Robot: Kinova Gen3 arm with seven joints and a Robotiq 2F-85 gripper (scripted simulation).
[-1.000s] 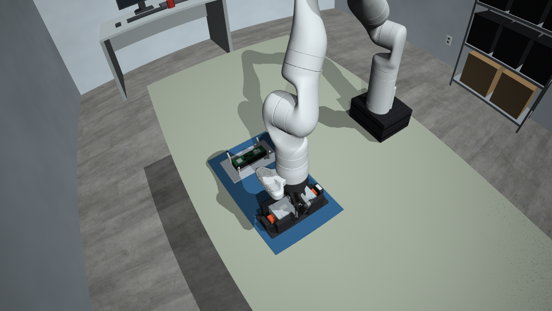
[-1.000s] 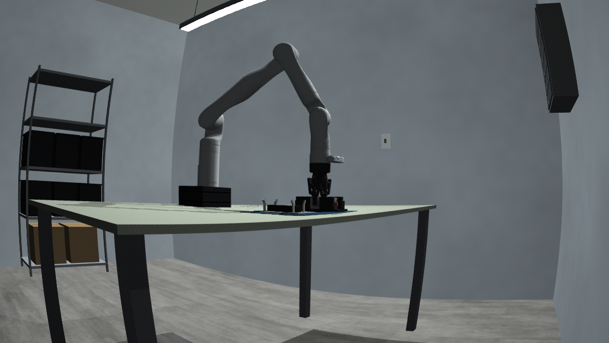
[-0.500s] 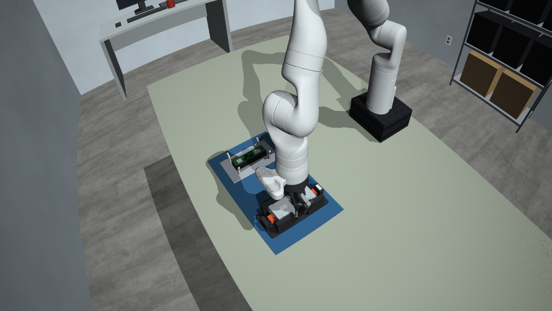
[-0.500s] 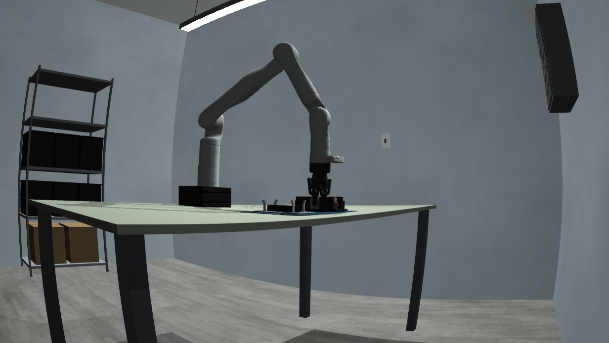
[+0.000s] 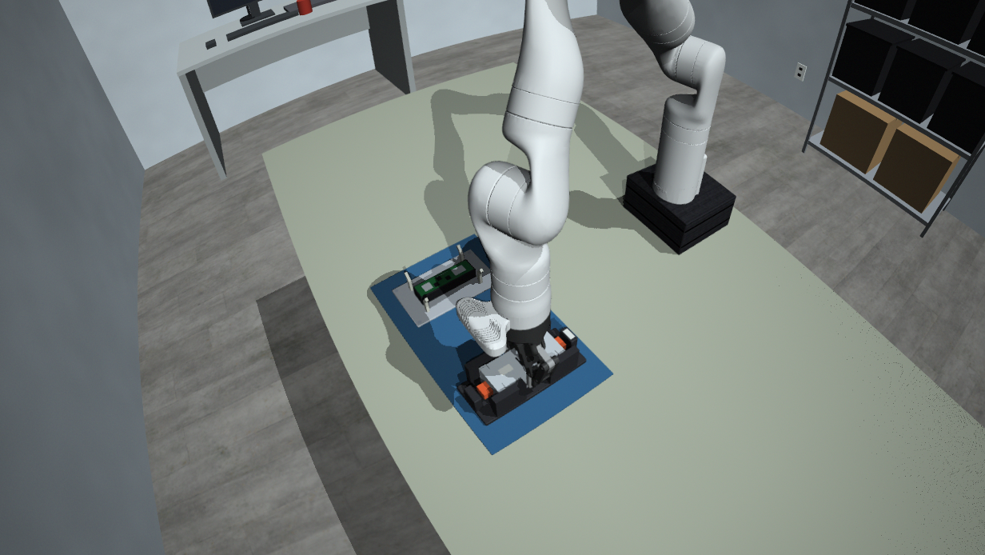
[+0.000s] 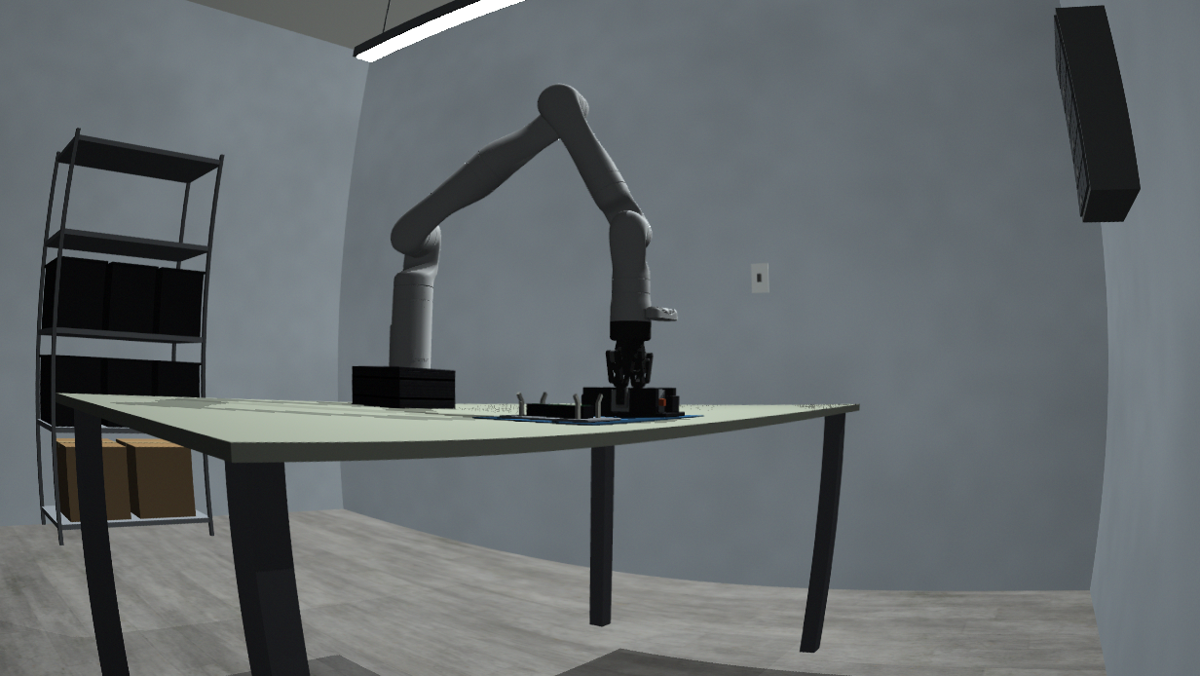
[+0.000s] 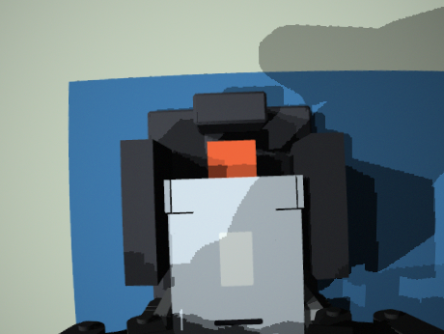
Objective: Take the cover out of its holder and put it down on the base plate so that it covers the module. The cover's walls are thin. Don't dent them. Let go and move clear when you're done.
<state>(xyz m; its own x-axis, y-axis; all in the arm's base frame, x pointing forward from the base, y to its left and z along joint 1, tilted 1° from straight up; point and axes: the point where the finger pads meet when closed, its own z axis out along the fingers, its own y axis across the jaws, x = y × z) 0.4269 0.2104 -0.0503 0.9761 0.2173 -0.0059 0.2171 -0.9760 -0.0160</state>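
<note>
Right now the cover is right at my hand.
</note>
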